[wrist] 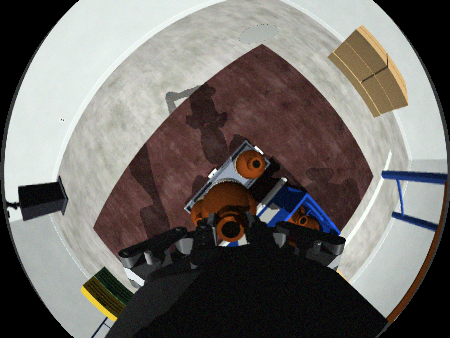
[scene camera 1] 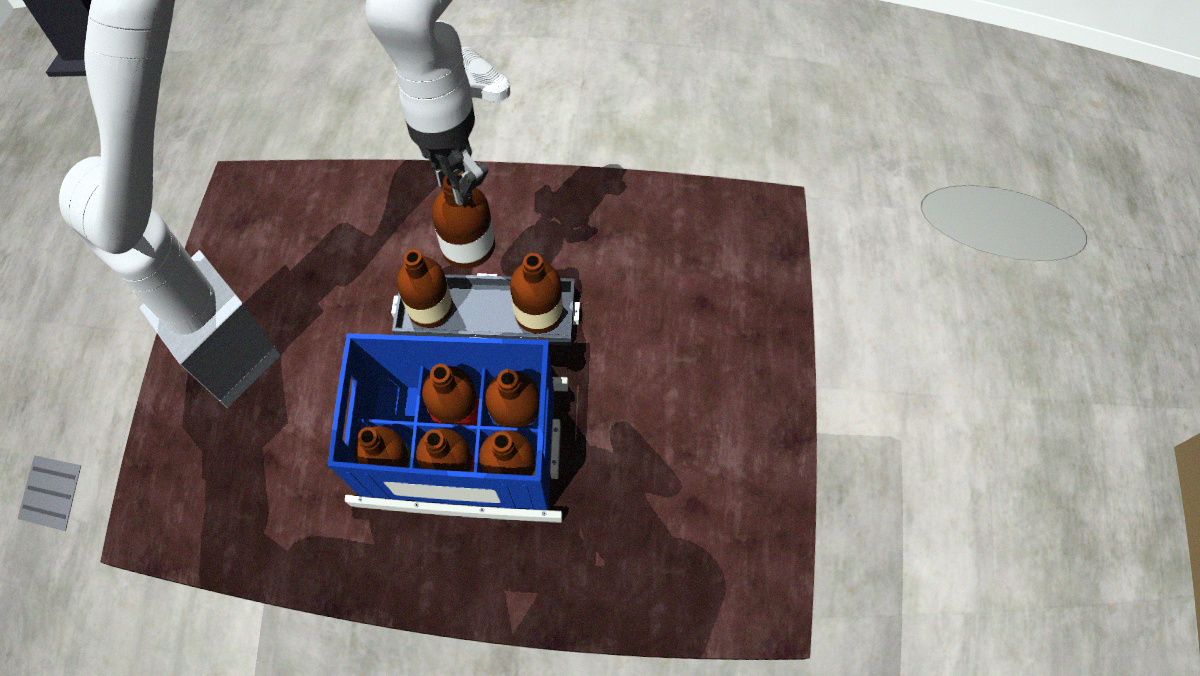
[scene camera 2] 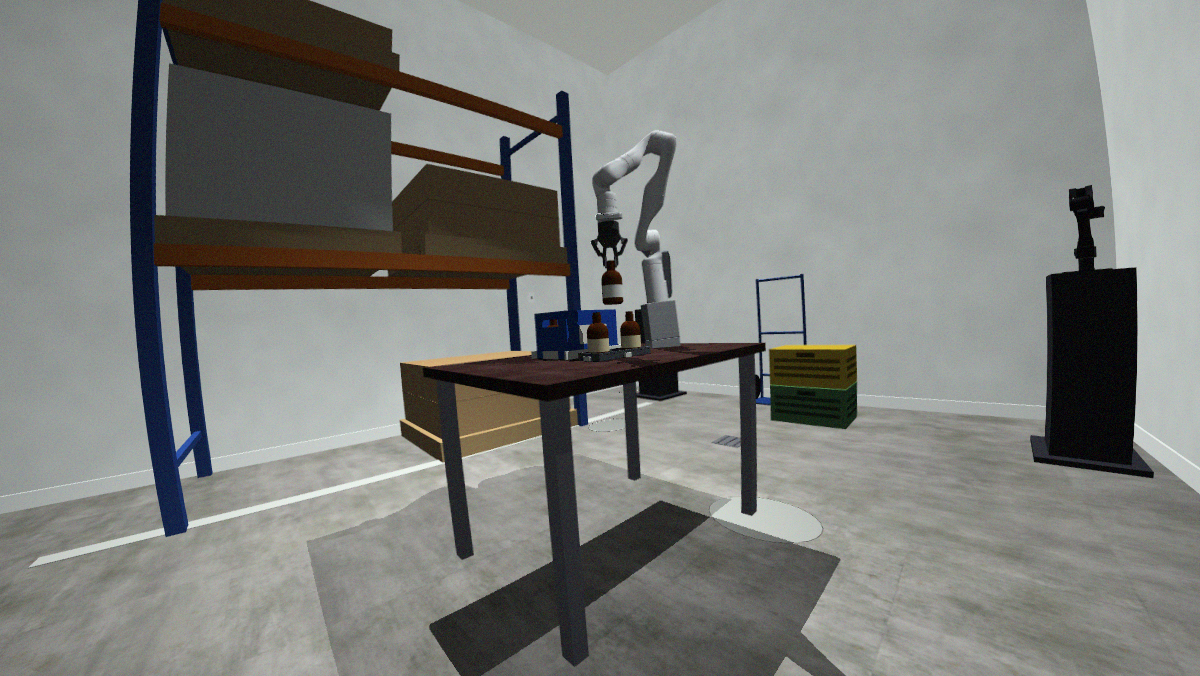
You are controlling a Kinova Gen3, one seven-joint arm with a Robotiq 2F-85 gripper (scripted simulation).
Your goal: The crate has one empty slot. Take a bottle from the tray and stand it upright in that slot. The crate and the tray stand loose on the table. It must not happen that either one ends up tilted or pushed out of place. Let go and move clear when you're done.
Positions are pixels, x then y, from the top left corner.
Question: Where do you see a blue crate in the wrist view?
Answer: At 281, 207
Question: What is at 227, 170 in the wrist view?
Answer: A grey tray.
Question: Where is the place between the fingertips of my gripper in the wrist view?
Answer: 230, 220
